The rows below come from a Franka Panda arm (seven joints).
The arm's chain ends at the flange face. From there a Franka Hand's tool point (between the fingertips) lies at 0.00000 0.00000 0.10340 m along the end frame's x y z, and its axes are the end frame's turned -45 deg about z.
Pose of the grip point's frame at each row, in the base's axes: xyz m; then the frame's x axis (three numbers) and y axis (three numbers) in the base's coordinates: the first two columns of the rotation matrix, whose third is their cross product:
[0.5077 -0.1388 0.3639 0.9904 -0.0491 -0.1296 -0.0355 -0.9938 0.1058]
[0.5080 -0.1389 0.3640 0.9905 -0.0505 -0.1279 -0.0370 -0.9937 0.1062]
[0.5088 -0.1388 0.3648 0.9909 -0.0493 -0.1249 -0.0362 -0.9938 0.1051]
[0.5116 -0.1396 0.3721 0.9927 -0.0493 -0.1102 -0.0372 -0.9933 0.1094]
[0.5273 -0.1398 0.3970 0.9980 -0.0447 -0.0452 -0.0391 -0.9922 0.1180]
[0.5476 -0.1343 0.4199 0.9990 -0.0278 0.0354 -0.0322 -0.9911 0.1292]
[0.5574 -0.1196 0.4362 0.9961 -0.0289 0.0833 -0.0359 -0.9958 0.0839]
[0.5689 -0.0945 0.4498 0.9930 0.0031 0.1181 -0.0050 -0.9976 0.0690]
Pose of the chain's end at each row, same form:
[0.5216 -0.1284 0.4659 0.6752 -0.7374 -0.0168 -0.7254 -0.6680 0.1665]
[0.5217 -0.1285 0.4660 0.6742 -0.7384 -0.0153 -0.7266 -0.6669 0.1655]
[0.5222 -0.1285 0.4668 0.6751 -0.7376 -0.0140 -0.7263 -0.6679 0.1626]
[0.5235 -0.1288 0.4742 0.6756 -0.7372 -0.0006 -0.7282 -0.6675 0.1553]
[0.5325 -0.1278 0.4996 0.6780 -0.7332 0.0515 -0.7333 -0.6700 0.1154]
[0.5443 -0.1208 0.5224 0.6836 -0.7205 0.1164 -0.7292 -0.6812 0.0663]
[0.5491 -0.1106 0.5389 0.6790 -0.7246 0.1182 -0.7297 -0.6837 0.0004]
[0.5567 -0.0874 0.5522 0.6986 -0.7032 0.1323 -0.7057 -0.7076 -0.0347]

